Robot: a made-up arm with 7 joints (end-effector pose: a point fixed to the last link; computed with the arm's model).
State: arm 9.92 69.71 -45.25 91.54 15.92 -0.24 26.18
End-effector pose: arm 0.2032 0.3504 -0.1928 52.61 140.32 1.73
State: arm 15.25 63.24 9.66 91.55 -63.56 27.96 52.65
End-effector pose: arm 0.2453 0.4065 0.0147 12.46 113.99 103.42
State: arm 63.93 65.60 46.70 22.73 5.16 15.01 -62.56
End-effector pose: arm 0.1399 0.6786 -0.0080 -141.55 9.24 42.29
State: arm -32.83 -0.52 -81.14 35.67 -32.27 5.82 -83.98
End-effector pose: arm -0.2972 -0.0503 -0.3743 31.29 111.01 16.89
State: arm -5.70 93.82 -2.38 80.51 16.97 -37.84 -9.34
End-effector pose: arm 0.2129 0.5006 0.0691 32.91 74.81 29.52
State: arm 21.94 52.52 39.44 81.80 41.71 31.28 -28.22
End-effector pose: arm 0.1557 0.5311 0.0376 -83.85 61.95 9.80
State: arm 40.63 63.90 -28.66 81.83 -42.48 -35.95 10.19
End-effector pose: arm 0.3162 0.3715 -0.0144 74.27 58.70 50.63
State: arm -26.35 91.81 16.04 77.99 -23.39 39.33 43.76
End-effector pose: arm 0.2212 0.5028 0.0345 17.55 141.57 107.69
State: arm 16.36 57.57 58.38 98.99 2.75 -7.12 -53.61
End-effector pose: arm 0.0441 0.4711 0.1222 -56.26 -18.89 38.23
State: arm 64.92 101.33 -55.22 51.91 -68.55 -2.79 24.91
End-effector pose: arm 0.1050 0.6515 0.0950 -42.08 -91.18 -132.38
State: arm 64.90 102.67 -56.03 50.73 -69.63 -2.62 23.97
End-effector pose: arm 0.0897 0.6584 0.0967 -41.25 -88.91 -131.07
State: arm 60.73 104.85 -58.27 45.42 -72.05 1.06 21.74
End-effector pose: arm 0.0525 0.6795 0.0916 -38.91 -80.66 -125.40
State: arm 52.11 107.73 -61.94 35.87 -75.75 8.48 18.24
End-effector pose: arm -0.0112 0.7063 0.0966 -37.14 -63.81 -115.87
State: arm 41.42 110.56 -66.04 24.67 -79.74 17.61 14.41
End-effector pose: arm -0.0796 0.7210 0.1322 -38.09 -41.21 -105.17
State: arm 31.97 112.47 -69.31 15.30 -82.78 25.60 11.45
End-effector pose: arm -0.1205 0.7201 0.1840 -40.80 -20.64 -96.15
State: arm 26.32 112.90 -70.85 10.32 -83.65 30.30 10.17
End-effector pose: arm -0.1298 0.7163 0.2150 -42.51 -9.32 -91.78
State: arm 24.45 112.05 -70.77 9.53 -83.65 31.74 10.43
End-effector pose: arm -0.1238 0.7183 0.2138 -43.21 -6.94 -91.62
